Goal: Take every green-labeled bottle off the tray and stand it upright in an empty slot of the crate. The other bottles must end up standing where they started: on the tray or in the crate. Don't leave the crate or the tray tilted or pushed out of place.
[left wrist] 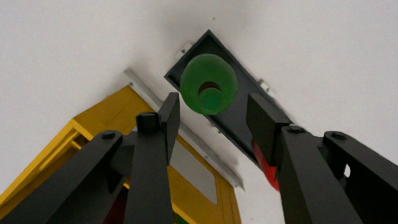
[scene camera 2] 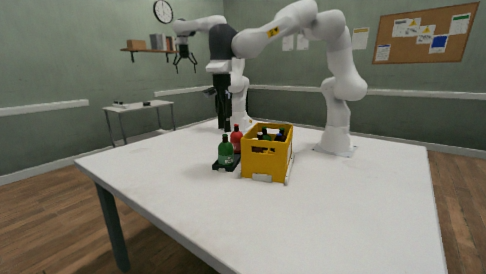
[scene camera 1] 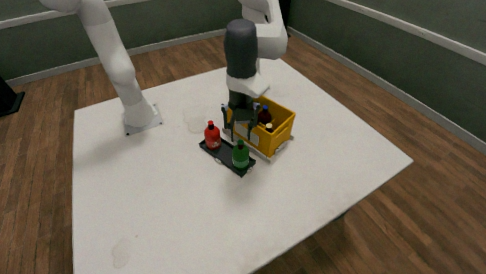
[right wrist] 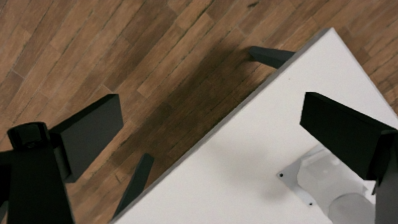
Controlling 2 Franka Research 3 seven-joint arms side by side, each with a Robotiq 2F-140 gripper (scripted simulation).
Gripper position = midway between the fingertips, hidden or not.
Observation:
I see my left gripper (scene camera 2: 224, 130), my right gripper (right wrist: 211, 109) and a yellow crate (scene camera 2: 276, 163).
The yellow crate shows as well in scene camera 1 (scene camera 1: 264, 141). My left gripper also shows in the left wrist view (left wrist: 213, 107) and in scene camera 1 (scene camera 1: 240, 138). The right wrist view does not show the yellow crate: it is out of frame.

